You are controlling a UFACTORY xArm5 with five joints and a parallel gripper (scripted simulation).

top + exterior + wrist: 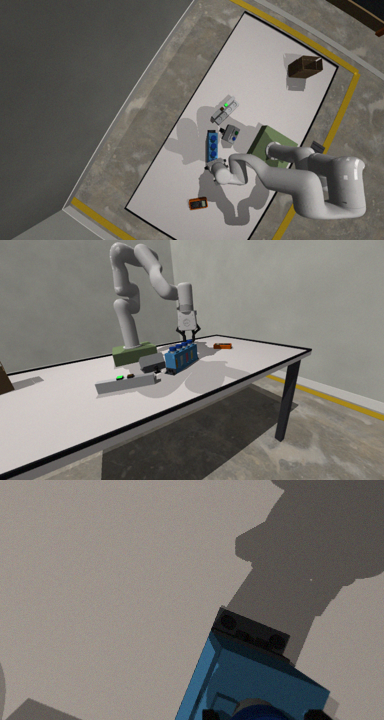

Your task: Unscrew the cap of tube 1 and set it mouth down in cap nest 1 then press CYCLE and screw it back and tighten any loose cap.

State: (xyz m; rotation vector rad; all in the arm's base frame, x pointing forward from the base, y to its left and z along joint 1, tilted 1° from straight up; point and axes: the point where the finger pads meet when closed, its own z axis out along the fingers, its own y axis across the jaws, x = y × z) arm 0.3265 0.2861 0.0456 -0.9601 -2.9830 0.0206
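My hand is 10 mm above the blue cap. Also, from my hand: green key 40 mm behind, 250 mm to the right, 60 mm below; then grey key housing 30 mm behind, 230 mm to the right, 80 mm below; then blue key 50 mm behind, 210 mm to the right, 60 mm below.
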